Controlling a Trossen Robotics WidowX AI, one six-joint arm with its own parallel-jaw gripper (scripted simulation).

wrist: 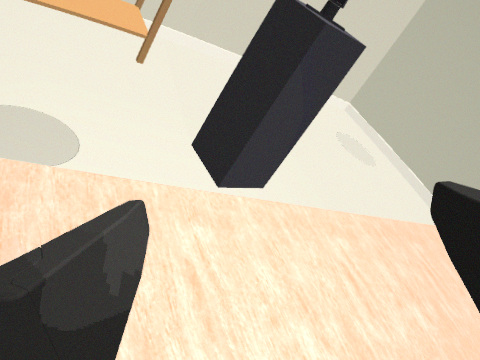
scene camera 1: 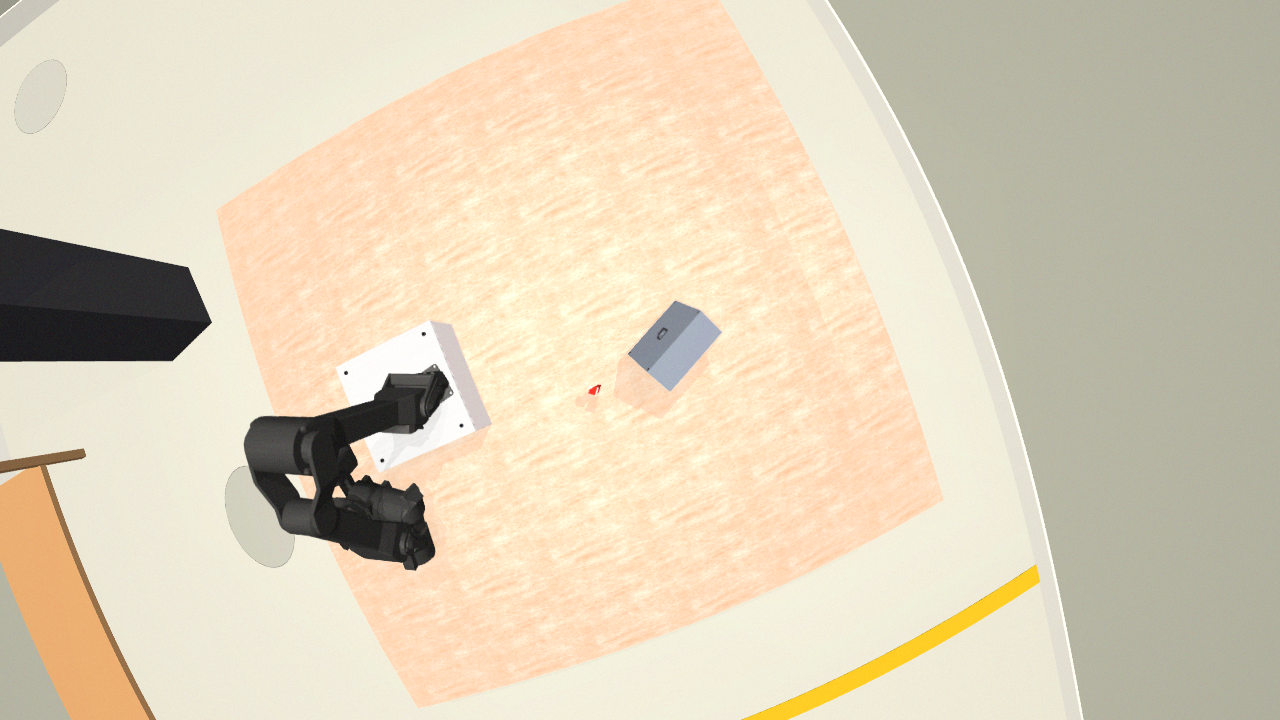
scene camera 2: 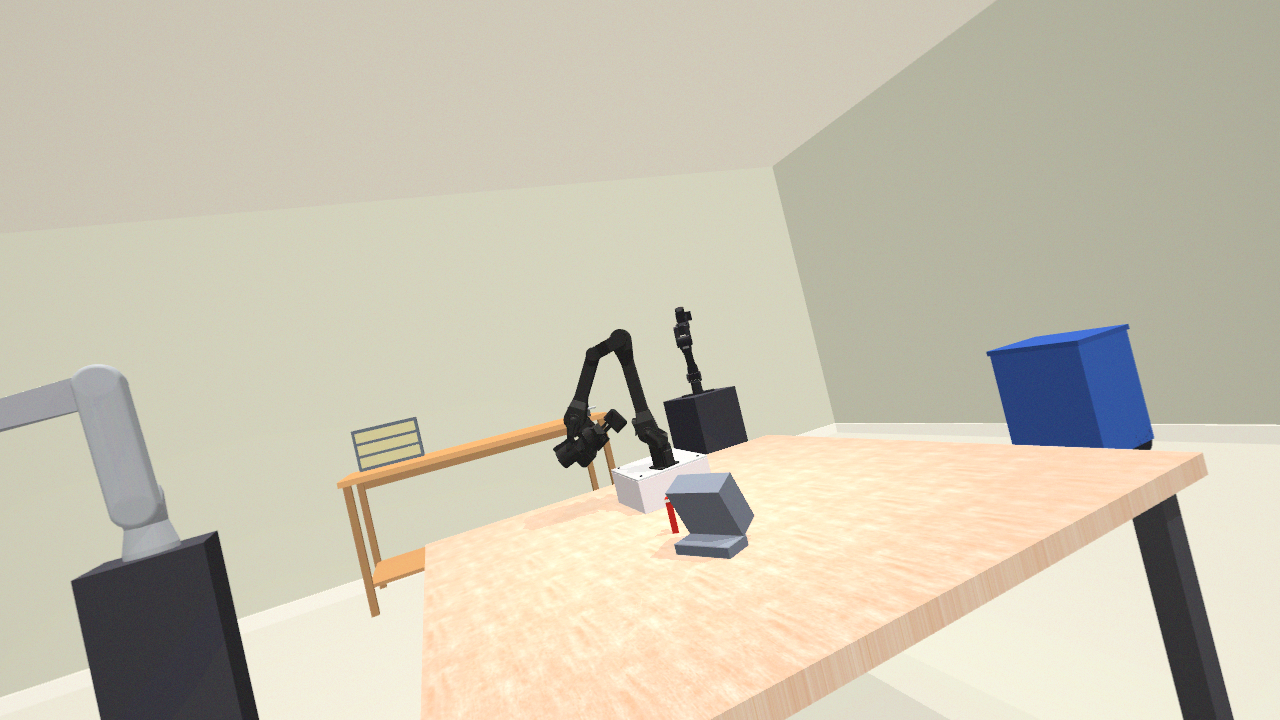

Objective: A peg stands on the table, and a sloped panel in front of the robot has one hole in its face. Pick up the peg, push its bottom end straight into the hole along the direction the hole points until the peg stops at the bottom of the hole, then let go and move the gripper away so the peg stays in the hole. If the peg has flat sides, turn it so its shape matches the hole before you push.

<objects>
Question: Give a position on a grey sloped panel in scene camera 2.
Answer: At 710, 503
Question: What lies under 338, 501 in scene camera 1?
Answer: My gripper.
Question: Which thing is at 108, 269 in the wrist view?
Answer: My gripper.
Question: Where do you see a grey sloped panel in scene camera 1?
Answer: At 691, 333
</objects>
